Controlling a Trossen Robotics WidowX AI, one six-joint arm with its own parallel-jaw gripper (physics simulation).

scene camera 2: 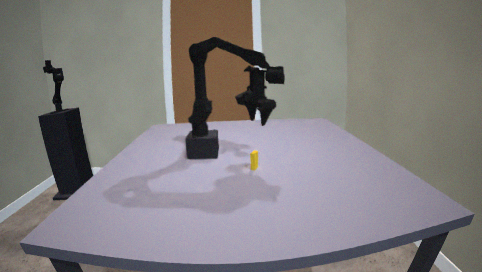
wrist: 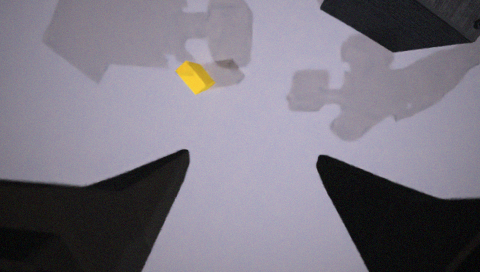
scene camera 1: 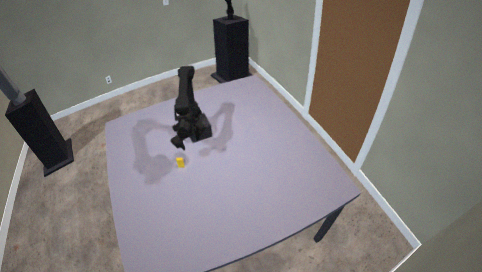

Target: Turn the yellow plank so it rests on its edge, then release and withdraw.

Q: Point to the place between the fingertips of my gripper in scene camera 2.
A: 257, 123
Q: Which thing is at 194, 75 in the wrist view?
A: A yellow plank.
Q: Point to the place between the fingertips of my gripper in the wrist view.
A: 253, 158
